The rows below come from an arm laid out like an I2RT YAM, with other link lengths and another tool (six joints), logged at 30 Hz.
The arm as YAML. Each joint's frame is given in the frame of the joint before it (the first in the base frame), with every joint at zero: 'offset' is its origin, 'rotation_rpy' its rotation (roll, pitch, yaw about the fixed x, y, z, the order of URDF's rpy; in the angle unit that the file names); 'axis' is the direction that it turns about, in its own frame. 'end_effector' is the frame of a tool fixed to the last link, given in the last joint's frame.
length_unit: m
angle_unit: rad
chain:
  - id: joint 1
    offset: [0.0, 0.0, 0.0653]
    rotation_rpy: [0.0, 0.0, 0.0]
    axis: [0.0, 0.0, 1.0]
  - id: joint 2
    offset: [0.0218, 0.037, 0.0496]
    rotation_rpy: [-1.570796, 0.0, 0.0]
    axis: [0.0, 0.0, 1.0]
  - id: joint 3
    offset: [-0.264, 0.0, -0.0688]
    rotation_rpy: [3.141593, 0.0, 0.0]
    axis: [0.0, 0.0, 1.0]
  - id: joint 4
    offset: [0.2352, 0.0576, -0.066]
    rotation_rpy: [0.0, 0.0, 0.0]
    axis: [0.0, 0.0, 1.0]
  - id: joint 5
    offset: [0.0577, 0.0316, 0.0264]
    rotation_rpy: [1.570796, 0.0, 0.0]
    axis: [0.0, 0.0, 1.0]
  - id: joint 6
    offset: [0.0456, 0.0, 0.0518]
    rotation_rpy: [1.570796, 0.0, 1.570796]
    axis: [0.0, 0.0, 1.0]
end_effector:
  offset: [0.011, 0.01, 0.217]
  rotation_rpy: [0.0, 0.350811, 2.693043]
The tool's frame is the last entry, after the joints.
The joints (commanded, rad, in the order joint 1, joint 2, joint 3, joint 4, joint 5, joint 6), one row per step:
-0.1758 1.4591 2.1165 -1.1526 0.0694 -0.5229
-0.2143 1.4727 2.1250 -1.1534 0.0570 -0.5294
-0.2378 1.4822 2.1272 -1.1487 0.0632 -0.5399
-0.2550 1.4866 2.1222 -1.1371 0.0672 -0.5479
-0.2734 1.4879 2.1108 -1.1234 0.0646 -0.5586
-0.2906 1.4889 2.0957 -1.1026 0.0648 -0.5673
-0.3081 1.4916 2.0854 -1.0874 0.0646 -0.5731
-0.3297 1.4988 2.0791 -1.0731 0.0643 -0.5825
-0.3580 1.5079 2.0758 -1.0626 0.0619 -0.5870
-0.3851 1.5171 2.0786 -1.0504 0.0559 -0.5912
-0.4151 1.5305 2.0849 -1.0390 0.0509 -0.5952
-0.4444 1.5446 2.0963 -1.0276 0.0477 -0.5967
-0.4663 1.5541 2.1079 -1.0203 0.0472 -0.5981
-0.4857 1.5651 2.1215 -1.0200 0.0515 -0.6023
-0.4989 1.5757 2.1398 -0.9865 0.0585 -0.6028
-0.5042 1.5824 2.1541 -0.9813 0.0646 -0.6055
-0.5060 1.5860 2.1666 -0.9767 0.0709 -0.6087
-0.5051 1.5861 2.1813 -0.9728 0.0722 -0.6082
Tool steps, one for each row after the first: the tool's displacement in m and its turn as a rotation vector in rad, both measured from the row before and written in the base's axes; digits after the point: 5 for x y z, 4 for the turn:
0.00047 -0.01308 -0.00208 0.0014 0.0061 -0.0245
0.00015 -0.01181 -0.00135 -0.0111 0.0059 -0.0239
0.00071 -0.00876 -0.00060 -0.0091 0.0005 -0.0169
0.00061 -0.00758 -0.00159 -0.0079 0.0018 -0.0110
0.00145 -0.00816 -0.00116 -0.0086 -0.0018 -0.0132
0.00071 -0.00809 -0.00138 -0.0053 -0.0003 -0.0146
0.00086 -0.01014 -0.00174 -0.0078 0.0024 -0.0169
-0.00052 -0.01239 -0.00239 -0.0019 0.0030 -0.0241
0.00002 -0.01127 0.00061 -0.0028 -0.0049 -0.0198
-0.00013 -0.01319 0.00012 -0.0027 -0.0033 -0.0237
-0.00054 -0.01353 0.00202 -0.0035 -0.0079 -0.0258
-0.00142 -0.01039 0.00300 -0.0050 -0.0079 -0.0208
-0.00245 -0.01013 0.00138 -0.0063 0.0002 -0.0214
0.00278 -0.01059 0.01288 -0.0225 -0.0347 -0.0193
-0.00016 -0.00460 0.00499 -0.0104 -0.0087 -0.0098
-0.00023 -0.00274 0.00543 -0.0112 -0.0090 -0.0063
0.00005 0.00008 0.00770 -0.0090 -0.0162 -0.0005

